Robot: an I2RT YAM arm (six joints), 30 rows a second.
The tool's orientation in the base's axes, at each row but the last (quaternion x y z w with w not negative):
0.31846, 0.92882, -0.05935, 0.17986
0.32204, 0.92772, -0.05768, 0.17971
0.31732, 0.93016, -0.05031, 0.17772
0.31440, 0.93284, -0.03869, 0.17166
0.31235, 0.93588, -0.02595, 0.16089
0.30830, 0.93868, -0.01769, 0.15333
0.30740, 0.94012, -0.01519, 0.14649
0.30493, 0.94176, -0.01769, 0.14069
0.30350, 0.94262, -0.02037, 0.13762
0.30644, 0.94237, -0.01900, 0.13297
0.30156, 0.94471, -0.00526, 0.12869
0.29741, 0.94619, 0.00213, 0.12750
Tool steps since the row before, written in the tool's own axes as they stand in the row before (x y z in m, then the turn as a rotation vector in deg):
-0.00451, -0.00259, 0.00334, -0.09, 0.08, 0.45
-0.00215, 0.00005, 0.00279, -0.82, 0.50, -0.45
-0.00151, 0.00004, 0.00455, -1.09, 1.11, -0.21
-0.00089, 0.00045, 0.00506, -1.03, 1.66, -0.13
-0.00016, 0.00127, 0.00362, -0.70, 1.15, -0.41
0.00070, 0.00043, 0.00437, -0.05, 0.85, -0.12
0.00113, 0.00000, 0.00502, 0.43, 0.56, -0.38
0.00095, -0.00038, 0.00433, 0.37, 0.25, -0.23
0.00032, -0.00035, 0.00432, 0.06, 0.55, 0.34
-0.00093, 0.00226, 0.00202, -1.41, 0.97, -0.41
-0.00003, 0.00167, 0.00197, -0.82, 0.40, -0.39
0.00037, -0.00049, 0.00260, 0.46, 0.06, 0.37
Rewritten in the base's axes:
0.00271, -0.00537, -0.00143, 0.25, -0.09, -0.38
0.00242, -0.00182, -0.00179, 0.77, 0.02, 0.73
0.00249, -0.00177, -0.00369, 1.41, 0.30, 0.61
0.00243, -0.00106, -0.00442, 1.72, 0.76, 0.54
0.00191, 0.00039, -0.00331, 1.09, 0.58, 0.67
0.00093, 0.00019, -0.00434, 0.50, 0.67, 0.18
0.00047, 0.00005, -0.00512, -0.11, 0.75, 0.28
0.00014, -0.00028, -0.00444, -0.20, 0.44, 0.13
0.00062, -0.00063, -0.00426, 0.36, 0.44, -0.32
0.00252, 0.00106, -0.00160, 1.56, 0.03, 0.81
0.00145, 0.00118, -0.00178, 0.78, -0.10, 0.61
0.00006, -0.00038, -0.00264, -0.24, 0.28, -0.46

